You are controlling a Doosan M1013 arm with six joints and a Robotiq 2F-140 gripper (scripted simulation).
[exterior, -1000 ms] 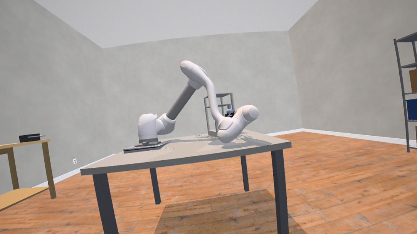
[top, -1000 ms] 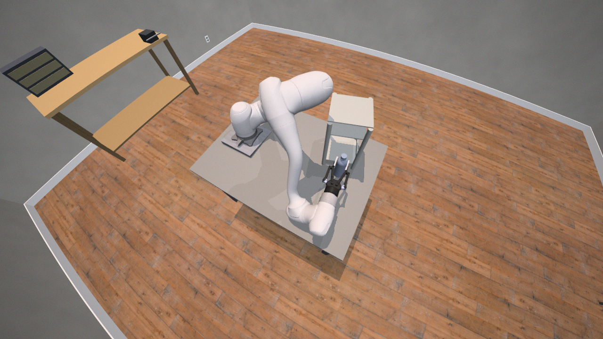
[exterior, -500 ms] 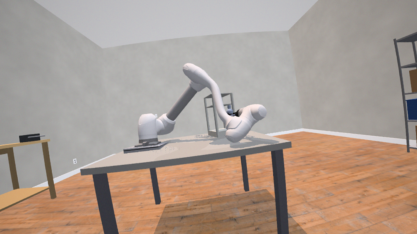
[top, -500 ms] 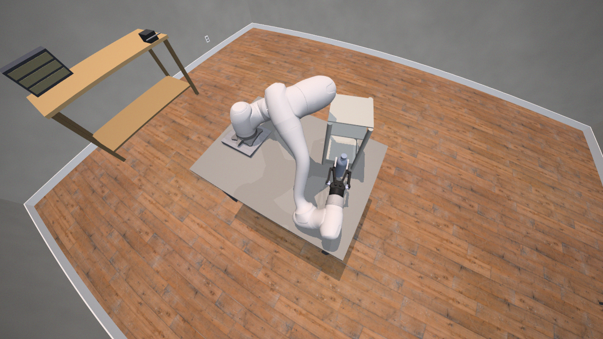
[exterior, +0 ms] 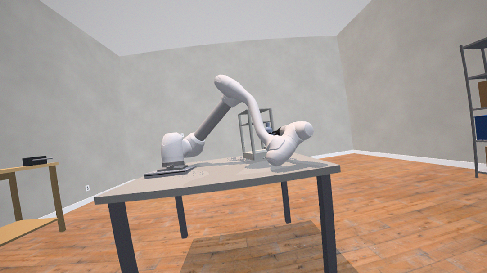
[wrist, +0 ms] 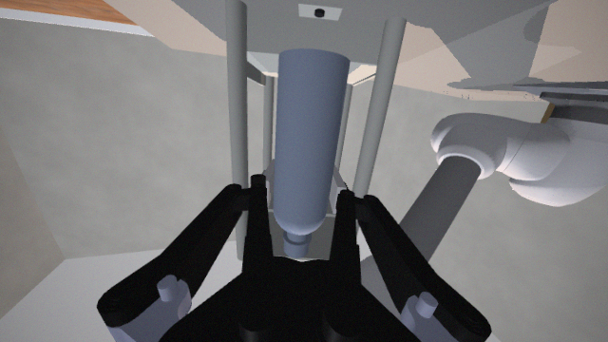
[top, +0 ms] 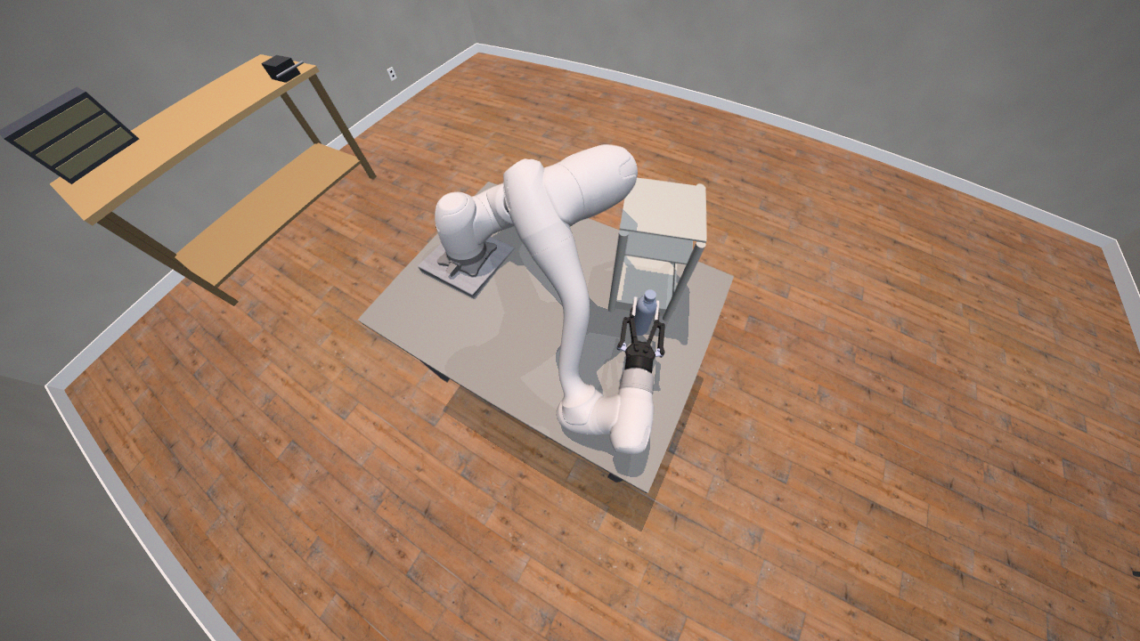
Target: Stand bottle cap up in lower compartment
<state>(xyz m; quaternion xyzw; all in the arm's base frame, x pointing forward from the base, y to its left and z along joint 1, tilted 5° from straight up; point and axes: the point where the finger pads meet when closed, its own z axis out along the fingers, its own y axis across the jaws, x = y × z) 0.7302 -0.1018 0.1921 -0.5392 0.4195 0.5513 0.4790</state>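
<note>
Now: the shelving unit 20 cm to the left of my hand, 4 cm behind it and 1 cm above it.
</note>
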